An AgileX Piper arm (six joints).
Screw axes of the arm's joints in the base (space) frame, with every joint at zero. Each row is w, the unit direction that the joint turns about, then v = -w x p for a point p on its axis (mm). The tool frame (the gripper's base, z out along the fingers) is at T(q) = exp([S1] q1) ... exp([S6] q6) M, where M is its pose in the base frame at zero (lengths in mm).
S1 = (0, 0, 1, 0, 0, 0)
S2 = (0, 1, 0, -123, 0, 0)
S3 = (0, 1, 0, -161.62, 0, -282.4)
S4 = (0.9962, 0, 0.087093, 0, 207.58, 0)
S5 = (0, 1, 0, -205.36, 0, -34.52)
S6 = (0.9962, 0, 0.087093, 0, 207.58, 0)
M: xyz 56.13 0 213.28 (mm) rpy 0 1.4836 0 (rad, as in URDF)
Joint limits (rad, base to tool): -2.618..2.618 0..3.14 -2.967..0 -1.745..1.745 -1.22..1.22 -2.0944..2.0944
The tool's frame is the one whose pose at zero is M.
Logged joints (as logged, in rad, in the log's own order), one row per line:
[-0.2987, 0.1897, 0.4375, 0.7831, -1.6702, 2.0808]
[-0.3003, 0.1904, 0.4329, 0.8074, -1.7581, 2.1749]
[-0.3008, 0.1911, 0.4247, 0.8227, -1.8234, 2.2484]
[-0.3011, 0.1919, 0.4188, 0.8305, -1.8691, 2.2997]
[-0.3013, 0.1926, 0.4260, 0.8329, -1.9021, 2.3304]
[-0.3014, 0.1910, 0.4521, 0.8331, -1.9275, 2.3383]
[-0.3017, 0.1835, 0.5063, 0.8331, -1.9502, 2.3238]
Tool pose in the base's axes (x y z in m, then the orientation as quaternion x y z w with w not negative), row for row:
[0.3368, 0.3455, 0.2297, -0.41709, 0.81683, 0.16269, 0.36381]
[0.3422, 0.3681, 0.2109, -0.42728, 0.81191, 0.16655, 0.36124]
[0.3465, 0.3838, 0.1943, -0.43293, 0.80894, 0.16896, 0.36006]
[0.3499, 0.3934, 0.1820, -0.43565, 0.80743, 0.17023, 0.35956]
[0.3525, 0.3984, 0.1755, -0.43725, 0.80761, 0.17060, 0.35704]
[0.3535, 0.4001, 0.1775, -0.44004, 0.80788, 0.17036, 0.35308]
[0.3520, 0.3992, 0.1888, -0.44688, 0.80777, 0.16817, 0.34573]
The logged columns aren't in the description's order. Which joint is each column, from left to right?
Columns, left to right: q6, q4, q5, q1, q3, q2.
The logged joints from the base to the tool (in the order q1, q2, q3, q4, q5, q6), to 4 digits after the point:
[0.7831, 2.0808, -1.6702, 0.1897, 0.4375, -0.2987]
[0.8074, 2.1749, -1.7581, 0.1904, 0.4329, -0.3003]
[0.8227, 2.2484, -1.8234, 0.1911, 0.4247, -0.3008]
[0.8305, 2.2997, -1.8691, 0.1919, 0.4188, -0.3011]
[0.8329, 2.3304, -1.9021, 0.1926, 0.4260, -0.3013]
[0.8331, 2.3383, -1.9275, 0.1910, 0.4521, -0.3014]
[0.8331, 2.3238, -1.9502, 0.1835, 0.5063, -0.3017]

